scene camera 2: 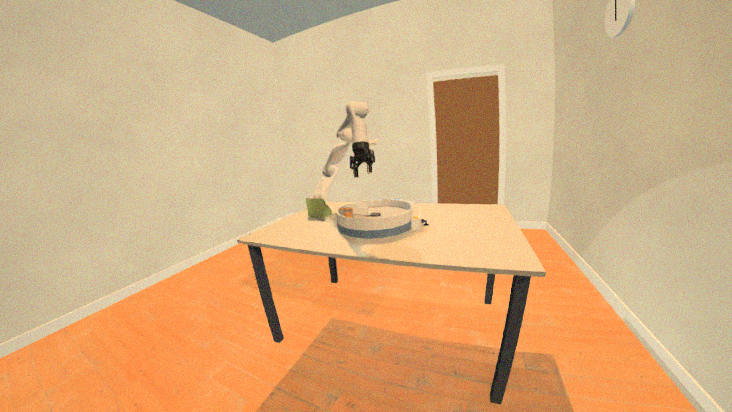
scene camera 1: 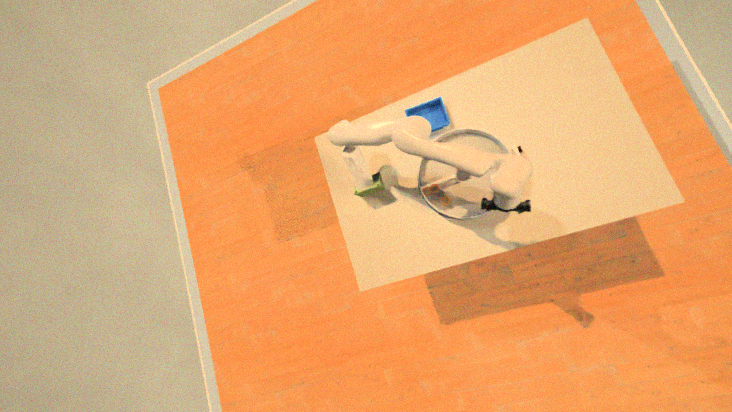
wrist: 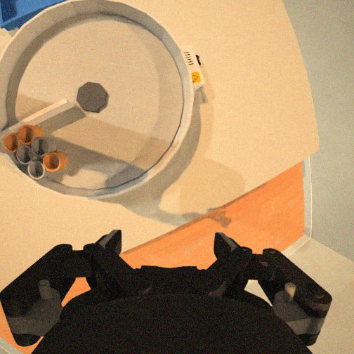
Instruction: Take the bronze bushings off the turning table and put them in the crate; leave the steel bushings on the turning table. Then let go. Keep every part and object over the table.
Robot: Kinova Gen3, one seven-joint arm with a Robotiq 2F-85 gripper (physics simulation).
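Seen in the pictures: gripper, fingertip midpoint: (scene camera 2: 362, 175); arm's base, origin of the base link: (scene camera 2: 316, 203) (scene camera 1: 365, 184).
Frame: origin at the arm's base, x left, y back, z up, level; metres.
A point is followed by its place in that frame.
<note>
The turning table (scene camera 1: 463, 217) @[z -0.004, x -0.291, y -0.398 m] (scene camera 2: 373, 225) @[z -0.023, x -0.291, y -0.535 m] (wrist: 135, 50) is a round, walled disc. In the wrist view, three bronze bushings (wrist: 11, 142) (wrist: 27, 134) (wrist: 54, 161) and three steel bushings (wrist: 24, 154) (wrist: 42, 146) (wrist: 36, 169) are bunched upright at its left, between the wall and a straight bar (wrist: 45, 117). Bronze also shows in the scene views (scene camera 1: 444, 201) @[z -0.034, x -0.194, y -0.343 m] (scene camera 2: 348, 210) @[z 0.002, x -0.144, y -0.323 m]. The blue crate (scene camera 1: 432, 108) @[z -0.082, x 0.290, y -0.435 m] (wrist: 15, 17) stands behind the turning table, partly hidden by the arm; its inside is not fully seen. My gripper (scene camera 1: 506, 207) @[z 0.216, x -0.307, y -0.509 m] (scene camera 2: 362, 174) @[z 0.216, x -0.307, y -0.509 m] (wrist: 167, 241) is open and empty, high above the front side of the turning table.
A green box (scene camera 1: 369, 189) @[z 0.021, x -0.035, y -0.018 m] (scene camera 2: 317, 208) @[z -0.026, x -0.038, y -0.028 m] stands by the arm's foot, left of the turning table. A small white unit with a yellow label (wrist: 192, 65) sits against the turning table's outer wall. The table's front edge (scene camera 2: 389, 261) @[z -0.094, x -0.488, y -0.678 m] runs near the turning table.
</note>
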